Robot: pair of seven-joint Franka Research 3 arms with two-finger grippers.
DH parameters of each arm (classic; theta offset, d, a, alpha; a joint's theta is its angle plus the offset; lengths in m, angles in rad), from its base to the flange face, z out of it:
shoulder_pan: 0 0.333 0 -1.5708
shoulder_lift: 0 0 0 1.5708
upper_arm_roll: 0 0.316 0.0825 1.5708
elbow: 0 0 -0.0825 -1.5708
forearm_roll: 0 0.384 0 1.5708
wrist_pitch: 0 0 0.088 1.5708
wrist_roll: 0 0.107 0 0
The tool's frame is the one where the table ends.
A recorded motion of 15 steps. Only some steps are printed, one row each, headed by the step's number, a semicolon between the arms.
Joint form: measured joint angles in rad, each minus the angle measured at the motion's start. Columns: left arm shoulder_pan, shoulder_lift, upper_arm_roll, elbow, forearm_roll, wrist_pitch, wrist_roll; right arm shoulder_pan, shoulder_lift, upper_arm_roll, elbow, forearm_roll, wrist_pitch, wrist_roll.
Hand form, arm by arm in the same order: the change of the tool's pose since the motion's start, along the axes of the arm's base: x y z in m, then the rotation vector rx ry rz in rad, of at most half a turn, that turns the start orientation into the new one. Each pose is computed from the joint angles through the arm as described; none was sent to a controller.
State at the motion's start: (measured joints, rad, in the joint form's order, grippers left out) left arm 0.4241 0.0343 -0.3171 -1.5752 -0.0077 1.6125 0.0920; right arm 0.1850 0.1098 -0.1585 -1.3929 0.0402 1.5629 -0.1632
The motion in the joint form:
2: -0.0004 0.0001 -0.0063 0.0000 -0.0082 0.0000 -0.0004; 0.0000 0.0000 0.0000 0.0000 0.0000 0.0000 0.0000
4: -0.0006 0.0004 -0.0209 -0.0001 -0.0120 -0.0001 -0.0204; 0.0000 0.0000 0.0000 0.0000 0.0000 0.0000 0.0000
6: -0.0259 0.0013 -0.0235 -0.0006 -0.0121 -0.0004 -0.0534; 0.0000 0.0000 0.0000 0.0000 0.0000 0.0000 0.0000
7: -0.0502 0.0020 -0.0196 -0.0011 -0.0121 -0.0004 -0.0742; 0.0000 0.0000 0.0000 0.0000 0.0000 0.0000 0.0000
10: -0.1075 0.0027 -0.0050 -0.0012 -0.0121 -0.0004 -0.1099; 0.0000 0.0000 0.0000 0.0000 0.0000 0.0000 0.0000
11: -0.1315 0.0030 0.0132 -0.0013 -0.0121 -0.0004 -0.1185; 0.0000 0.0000 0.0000 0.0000 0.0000 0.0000 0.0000
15: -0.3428 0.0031 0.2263 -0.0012 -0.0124 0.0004 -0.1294; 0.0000 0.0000 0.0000 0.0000 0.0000 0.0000 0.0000
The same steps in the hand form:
2: 0.0005 -0.0046 0.0000 -0.0084 -0.0008 -0.0060; 0.0000 0.0000 0.0000 0.0000 0.0000 0.0000
4: 0.0013 -0.0132 -0.0001 -0.0129 -0.0004 -0.0007; 0.0000 0.0000 0.0000 0.0000 0.0000 0.0000
6: 0.0027 -0.0289 -0.0008 -0.0137 0.0022 0.0044; 0.0000 0.0000 0.0000 0.0000 0.0000 0.0000
7: 0.0034 -0.0404 -0.0015 -0.0139 0.0040 0.0048; 0.0000 0.0000 0.0000 0.0000 0.0000 0.0000
10: 0.0041 -0.0648 -0.0020 -0.0137 0.0062 -0.0022; 0.0000 0.0000 0.0000 0.0000 0.0000 0.0000
11: 0.0042 -0.0682 -0.0023 -0.0132 0.0070 0.0006; 0.0000 0.0000 0.0000 0.0000 0.0000 0.0000
15: 0.0047 -0.0694 -0.0032 -0.0057 0.0079 0.0132; 0.0000 0.0000 0.0000 0.0000 0.0000 0.0000

